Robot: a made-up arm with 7 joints.
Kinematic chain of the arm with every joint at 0, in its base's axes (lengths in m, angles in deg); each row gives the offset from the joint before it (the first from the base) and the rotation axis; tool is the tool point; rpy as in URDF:
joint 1: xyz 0 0 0.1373 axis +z
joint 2: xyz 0 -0.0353 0.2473 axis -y
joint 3: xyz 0 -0.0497 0.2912 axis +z
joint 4: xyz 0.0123 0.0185 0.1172 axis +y
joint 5: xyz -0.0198 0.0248 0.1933 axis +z
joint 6: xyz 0 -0.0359 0.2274 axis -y
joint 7: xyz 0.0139 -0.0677 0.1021 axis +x
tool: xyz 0 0 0 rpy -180 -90 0
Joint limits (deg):
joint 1: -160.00..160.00
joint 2: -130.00..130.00
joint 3: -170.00..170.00
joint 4: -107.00..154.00
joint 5: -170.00..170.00
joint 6: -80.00..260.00
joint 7: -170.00..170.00
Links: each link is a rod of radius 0.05 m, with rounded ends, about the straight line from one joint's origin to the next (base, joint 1, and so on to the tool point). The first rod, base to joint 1, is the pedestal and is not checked.
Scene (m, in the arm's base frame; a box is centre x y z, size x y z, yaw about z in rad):
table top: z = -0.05
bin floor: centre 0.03 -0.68 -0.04 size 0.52 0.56 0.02 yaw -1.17
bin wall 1: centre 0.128 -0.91 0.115 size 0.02 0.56 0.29 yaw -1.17
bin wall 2: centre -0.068 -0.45 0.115 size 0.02 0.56 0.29 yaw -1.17
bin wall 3: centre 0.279 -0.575 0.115 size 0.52 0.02 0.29 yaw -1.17
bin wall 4: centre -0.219 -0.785 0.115 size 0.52 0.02 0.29 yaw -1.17
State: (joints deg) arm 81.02 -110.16 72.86 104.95 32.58 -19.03 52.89
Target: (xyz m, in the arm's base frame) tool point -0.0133 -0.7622 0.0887
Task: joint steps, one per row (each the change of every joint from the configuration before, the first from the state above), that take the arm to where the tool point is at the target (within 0.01 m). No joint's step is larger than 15 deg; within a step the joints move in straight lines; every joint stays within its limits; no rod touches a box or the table.
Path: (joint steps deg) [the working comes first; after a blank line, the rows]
Joints at the target: -58.60 -81.63 -34.06 66.47 16.19 -1.69 52.89
Straight joint move there: touches bin floor, bin wall 3, the table top.

1: -13.78 9.44 -11.64 -7.63 4.96 -4.56 -4.92
2: -13.78 9.44 -11.65 -7.64 4.97 -4.57 -4.92
3: -13.78 9.43 -11.64 -7.63 4.96 -4.56 -4.92
4: -13.78 9.44 -11.65 -7.64 4.97 -4.57 -4.91
5: -13.78 9.44 -11.64 -7.63 4.96 -4.56 -4.92
6: -13.79 9.44 -11.65 -7.64 4.97 -4.57 -4.92
7: -13.78 9.44 -11.64 -7.63 4.96 -4.56 -4.92
8: -13.78 9.43 -11.65 -7.64 4.96 -4.56 -4.92
9: -13.78 9.44 -11.64 -7.63 4.97 -4.57 -4.92
10: -3.12 -11.28 -0.43 6.04 -12.22 11.69 8.86
11: -3.12 -11.28 -0.42 6.05 -12.21 11.68 8.85
12: -3.12 -11.28 -0.42 6.05 -12.22 11.68 8.85
13: -3.11 -11.28 -0.43 6.04 -12.21 11.68 8.86
14: -3.12 -11.29 -0.42 6.05 -12.21 11.69 8.85

